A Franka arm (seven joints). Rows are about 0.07 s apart.
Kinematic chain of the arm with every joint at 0, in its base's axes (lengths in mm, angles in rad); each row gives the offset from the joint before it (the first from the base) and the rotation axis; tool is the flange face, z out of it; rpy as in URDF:
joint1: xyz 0 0 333 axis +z
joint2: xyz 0 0 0 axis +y
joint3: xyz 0 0 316 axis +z
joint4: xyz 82.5 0 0 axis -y
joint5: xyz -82.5 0 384 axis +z
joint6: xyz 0 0 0 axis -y
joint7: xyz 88 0 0 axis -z
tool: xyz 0 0 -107 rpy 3.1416 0 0
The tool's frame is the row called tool.
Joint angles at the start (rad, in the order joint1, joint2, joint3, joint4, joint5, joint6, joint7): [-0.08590, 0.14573, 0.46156, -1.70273, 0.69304, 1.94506, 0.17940]
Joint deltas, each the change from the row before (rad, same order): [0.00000, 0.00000, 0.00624, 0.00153, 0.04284, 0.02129, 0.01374]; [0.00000, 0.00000, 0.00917, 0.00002, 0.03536, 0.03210, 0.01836]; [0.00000, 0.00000, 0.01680, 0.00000, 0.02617, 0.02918, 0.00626]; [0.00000, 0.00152, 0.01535, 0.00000, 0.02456, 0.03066, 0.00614]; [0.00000, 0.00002, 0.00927, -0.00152, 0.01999, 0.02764, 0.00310]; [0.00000, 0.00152, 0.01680, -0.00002, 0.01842, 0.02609, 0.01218]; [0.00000, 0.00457, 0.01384, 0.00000, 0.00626, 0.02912, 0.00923]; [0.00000, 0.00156, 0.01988, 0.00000, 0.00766, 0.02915, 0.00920]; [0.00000, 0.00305, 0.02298, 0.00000, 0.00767, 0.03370, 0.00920]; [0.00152, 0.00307, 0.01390, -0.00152, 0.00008, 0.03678, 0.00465]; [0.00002, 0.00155, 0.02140, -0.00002, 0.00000, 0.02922, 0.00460]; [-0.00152, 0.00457, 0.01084, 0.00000, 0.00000, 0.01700, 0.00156]
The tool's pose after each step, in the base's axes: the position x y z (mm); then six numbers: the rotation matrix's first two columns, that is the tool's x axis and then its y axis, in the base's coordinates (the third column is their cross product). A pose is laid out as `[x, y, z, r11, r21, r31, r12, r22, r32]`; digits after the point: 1 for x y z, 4 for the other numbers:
[566.2, 256.9, 540.8, 0.9933, -0.0251, -0.1128, -0.0962, -0.7204, -0.6868]
[567.2, 261.6, 544.9, 0.9914, -0.0565, -0.1179, -0.1240, -0.6922, -0.7110]
[565.8, 270.0, 548.6, 0.9911, -0.0688, -0.1143, -0.1308, -0.6701, -0.7307]
[565.2, 277.1, 551.5, 0.9902, -0.0836, -0.1120, -0.1394, -0.6481, -0.7487]
[565.3, 281.0, 553.7, 0.9891, -0.1001, -0.1081, -0.1471, -0.6299, -0.7626]
[563.5, 288.7, 556.0, 0.9871, -0.1136, -0.1125, -0.1587, -0.6114, -0.7752]
[563.5, 294.1, 556.3, 0.9856, -0.1286, -0.1102, -0.1658, -0.6006, -0.7821]
[560.9, 302.6, 558.6, 0.9847, -0.1380, -0.1063, -0.1678, -0.5889, -0.7906]
[558.0, 312.3, 560.7, 0.9837, -0.1479, -0.1019, -0.1694, -0.5760, -0.7997]
[557.4, 317.7, 561.4, 0.9824, -0.1639, -0.0891, -0.1679, -0.5685, -0.8054]
[553.7, 326.5, 563.8, 0.9826, -0.1681, -0.0783, -0.1608, -0.5620, -0.8114]
[553.4, 329.8, 563.2, 0.9821, -0.1731, -0.0748, -0.1603, -0.5576, -0.8144]

